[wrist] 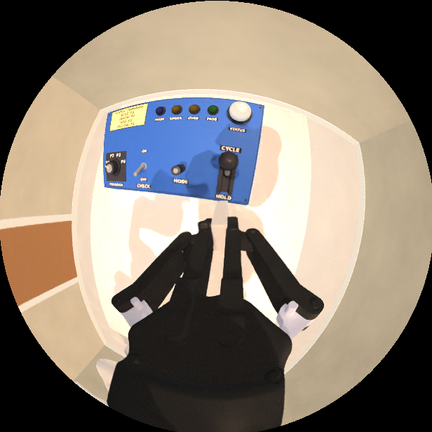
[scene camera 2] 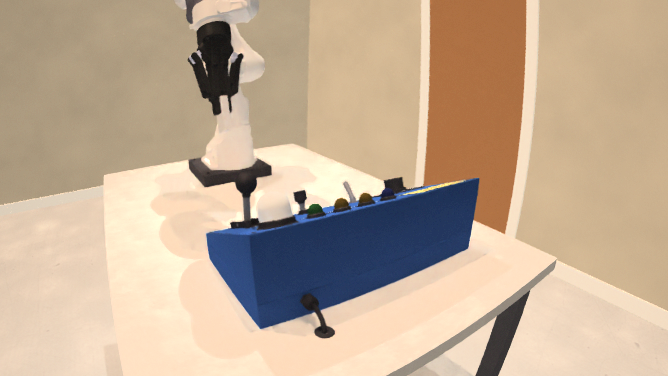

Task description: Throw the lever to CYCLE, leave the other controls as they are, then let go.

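Note:
The lever, with a black ball knob (scene camera 2: 246, 183) (wrist: 228, 161), stands at one end of the blue control panel (scene camera 2: 360, 250) (wrist: 132, 139). In the wrist view its knob is just below the CYCLE label (wrist: 230, 149), at the far end of the slot from the HOLD label (wrist: 223, 197). My gripper (scene camera 2: 223, 106) (wrist: 222, 210) is shut with nothing between the fingers. It is above the table on the robot's side of the panel, apart from the lever. The other controls are the MODE knob (scene camera 2: 300, 196) (wrist: 177, 170), CHECK toggle (scene camera 2: 348, 191) (wrist: 140, 169) and PROGRAM dial (scene camera 2: 394, 184) (wrist: 113, 167).
A white STATUS dome (scene camera 2: 273, 207) (wrist: 240, 111) sits beside the lever. Small lamps, including a green one (scene camera 2: 315, 210) (wrist: 213, 109), line the panel's upper edge. A black cable (scene camera 2: 320, 317) leaves its back. The panel stands on a pale table (scene camera 2: 150, 300).

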